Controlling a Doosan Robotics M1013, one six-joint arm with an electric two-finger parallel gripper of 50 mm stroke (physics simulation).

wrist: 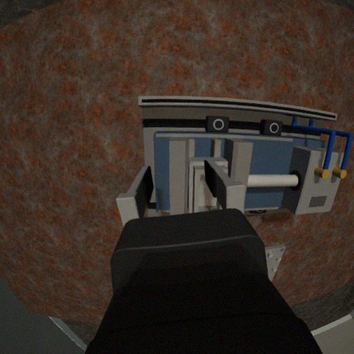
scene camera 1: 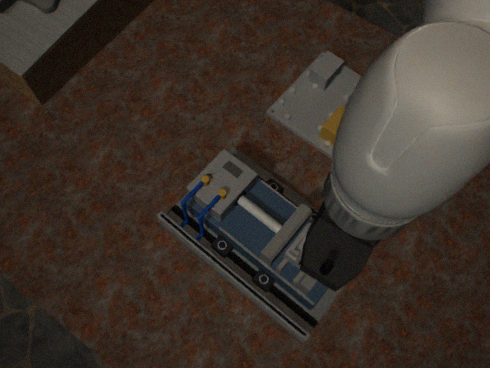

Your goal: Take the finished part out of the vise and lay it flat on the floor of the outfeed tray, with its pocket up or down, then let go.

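Observation:
The vise (scene camera 1: 285,232) (wrist: 177,175) has a blue bed, two grey jaws and a pale rod. The pale grey finished part (scene camera 1: 296,250) (wrist: 201,186) sits between the jaws, its pocketed face toward the wrist camera; the gripper hides some of it in both views. My gripper (scene camera 1: 332,255) (wrist: 178,173) is open and empty over the jaw end of the vise. In the wrist view its left finger is beside the left jaw and its right finger overlaps the part and the right jaw's lower end. Its fingertips are hidden in the scene view. I cannot identify the outfeed tray for certain.
A grey plate (scene camera 1: 302,107) with white pins, a grey block (scene camera 1: 325,70) and a yellow block (scene camera 1: 331,127) lies behind the vise, partly under the arm. Blue hoses (scene camera 1: 192,197) (wrist: 330,150) rise at the vise's far end. A brown-sided structure (scene camera 1: 55,75) stands at the upper left.

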